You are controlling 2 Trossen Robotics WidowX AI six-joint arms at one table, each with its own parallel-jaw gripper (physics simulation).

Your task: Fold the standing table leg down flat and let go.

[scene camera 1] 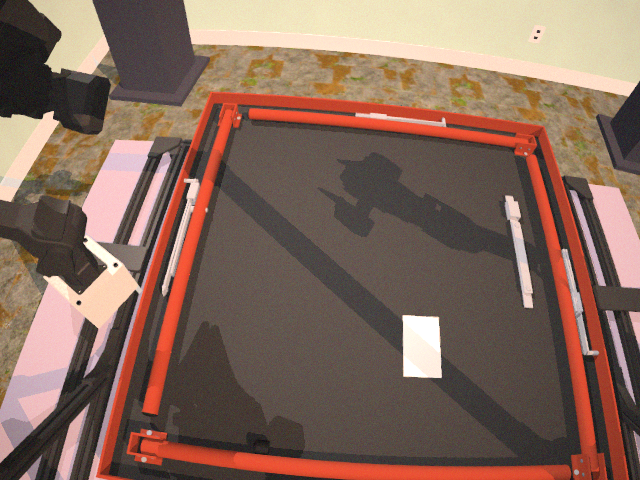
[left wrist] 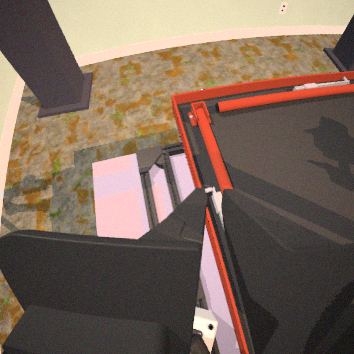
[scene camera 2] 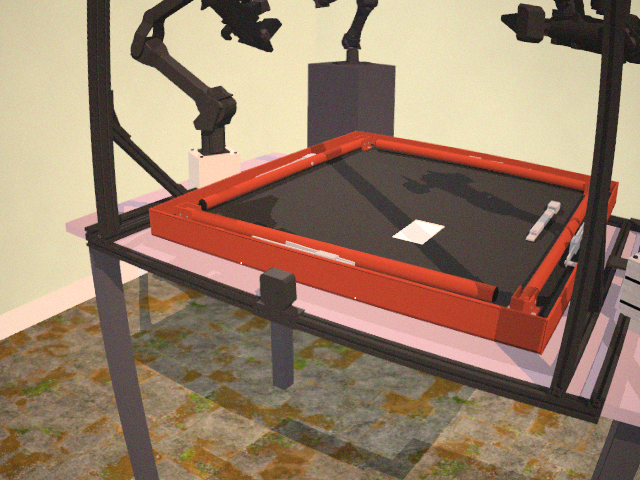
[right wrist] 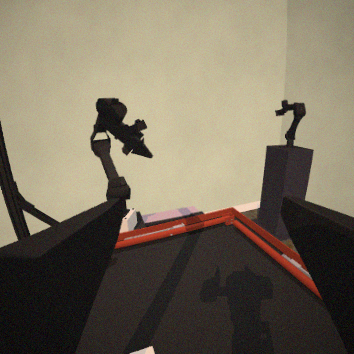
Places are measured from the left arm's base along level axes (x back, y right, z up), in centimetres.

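Where they show: left gripper, between the fingertips: [left wrist: 212,196] [scene camera 2: 270,51] [right wrist: 151,156]; right gripper, between the fingertips: [scene camera 2: 516,19] [right wrist: 202,205]; left arm's base, origin of its link: [scene camera 1: 82,270] [scene camera 2: 213,151].
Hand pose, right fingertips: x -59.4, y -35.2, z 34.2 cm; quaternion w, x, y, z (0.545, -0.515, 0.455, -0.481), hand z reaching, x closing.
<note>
Things, the pixels of their top centre, and the offset from my right fingertips. "*": a spot on its surface instead.
- loose white bar, centre of its top: [scene camera 1: 522,243] [scene camera 2: 545,213] dx +1.4, dy -14.0, dz -38.0 cm
- white card, a spot on its surface: [scene camera 1: 421,346] [scene camera 2: 418,231] * dx +9.2, dy +12.7, dz -40.5 cm
The red table leg [scene camera 1: 188,258] [scene camera 2: 258,182] [left wrist: 215,150] lies down along the left side of the upturned table in scene camera 1, from its corner bracket [scene camera 1: 229,114] [left wrist: 200,112]. Its white folding brace [scene camera 1: 178,242] lies between the leg and the red rim. My left gripper [scene camera 2: 270,41] [right wrist: 151,156] is shut and empty, raised above the table's left side, apart from the leg. In the left wrist view its fingers hide the leg's lower part. My right gripper [scene camera 2: 506,19] is open and empty, high at the upper right in scene camera 2.
Three other red legs [scene camera 1: 387,124] [scene camera 1: 560,279] [scene camera 1: 361,468] lie along the other sides. A loose white bar [scene camera 1: 519,253] [scene camera 2: 541,222] and a white card [scene camera 1: 421,346] [scene camera 2: 418,231] lie on the dark underside. Dark frame posts [scene camera 2: 100,129] [scene camera 2: 602,155] stand beside the table.
</note>
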